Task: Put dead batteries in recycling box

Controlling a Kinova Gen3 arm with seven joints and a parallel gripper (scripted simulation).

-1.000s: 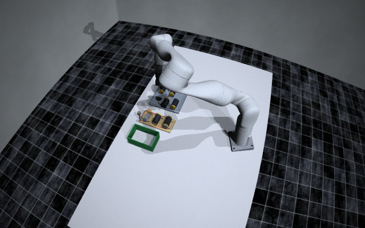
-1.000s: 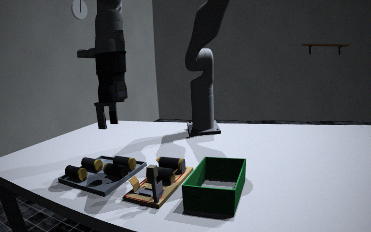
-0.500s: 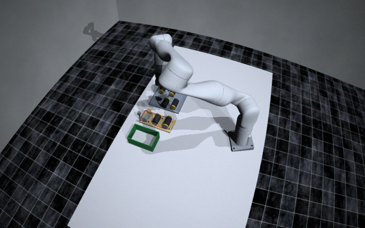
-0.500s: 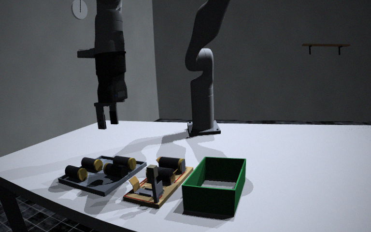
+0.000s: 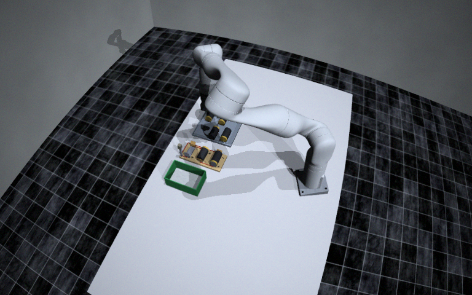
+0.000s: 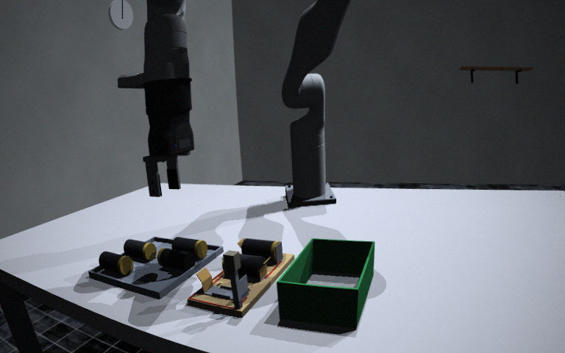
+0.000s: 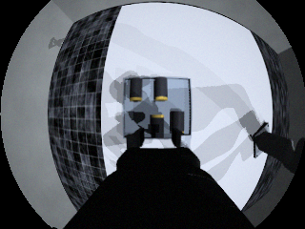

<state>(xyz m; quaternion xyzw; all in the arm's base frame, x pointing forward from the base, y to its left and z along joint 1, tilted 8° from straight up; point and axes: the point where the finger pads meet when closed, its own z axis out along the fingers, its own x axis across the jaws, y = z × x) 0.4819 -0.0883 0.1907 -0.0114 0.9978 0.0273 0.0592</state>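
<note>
My gripper is now 5 cm to the left of the grey tray and 15 cm above it. From my hand the other things lie so: green recycling box (1 cm ahead, 28 cm to the left, 14 cm below).
</note>
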